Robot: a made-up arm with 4 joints. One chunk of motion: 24 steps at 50 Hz.
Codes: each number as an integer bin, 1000 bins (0 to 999) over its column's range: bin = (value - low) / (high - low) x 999, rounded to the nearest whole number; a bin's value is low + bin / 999 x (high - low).
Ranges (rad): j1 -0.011..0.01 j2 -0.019..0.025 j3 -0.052..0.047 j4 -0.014..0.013
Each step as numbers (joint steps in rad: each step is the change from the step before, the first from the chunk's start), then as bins.
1 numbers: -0.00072 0.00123 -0.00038 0.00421
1 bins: 489 459 521 674
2 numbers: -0.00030 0.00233 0.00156 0.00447
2 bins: 509 484 540 683
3 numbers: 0.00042 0.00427 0.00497 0.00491
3 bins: 543 528 575 700
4 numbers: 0.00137 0.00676 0.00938 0.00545
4 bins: 588 585 619 720
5 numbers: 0.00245 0.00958 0.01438 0.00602
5 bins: 640 649 670 741
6 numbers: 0.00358 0.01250 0.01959 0.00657
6 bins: 694 715 722 761
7 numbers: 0.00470 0.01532 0.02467 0.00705
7 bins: 747 779 774 779
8 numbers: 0.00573 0.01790 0.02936 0.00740
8 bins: 796 838 821 792
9 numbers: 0.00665 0.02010 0.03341 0.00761
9 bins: 840 888 862 800
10 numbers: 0.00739 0.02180 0.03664 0.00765
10 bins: 875 926 894 801
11 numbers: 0.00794 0.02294 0.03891 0.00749
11 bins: 901 952 917 795
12 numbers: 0.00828 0.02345 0.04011 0.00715
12 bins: 917 964 929 783
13 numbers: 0.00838 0.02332 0.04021 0.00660
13 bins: 922 961 930 762
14 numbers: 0.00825 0.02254 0.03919 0.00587
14 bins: 916 943 920 735
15 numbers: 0.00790 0.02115 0.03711 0.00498
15 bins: 899 912 899 702
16 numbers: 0.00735 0.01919 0.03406 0.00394
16 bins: 873 867 868 664
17 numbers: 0.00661 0.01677 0.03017 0.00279
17 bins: 838 812 829 621
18 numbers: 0.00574 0.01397 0.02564 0.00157
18 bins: 796 749 783 576
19 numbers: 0.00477 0.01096 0.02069 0.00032
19 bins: 750 680 734 530
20 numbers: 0.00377 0.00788 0.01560 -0.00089
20 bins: 703 610 682 485
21 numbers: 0.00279 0.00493 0.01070 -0.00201
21 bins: 656 543 633 444
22 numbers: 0.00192 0.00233 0.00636 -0.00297
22 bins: 615 484 589 408
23 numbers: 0.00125 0.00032 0.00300 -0.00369
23 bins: 583 439 555 381
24 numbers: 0.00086 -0.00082 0.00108 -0.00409
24 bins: 564 413 536 367
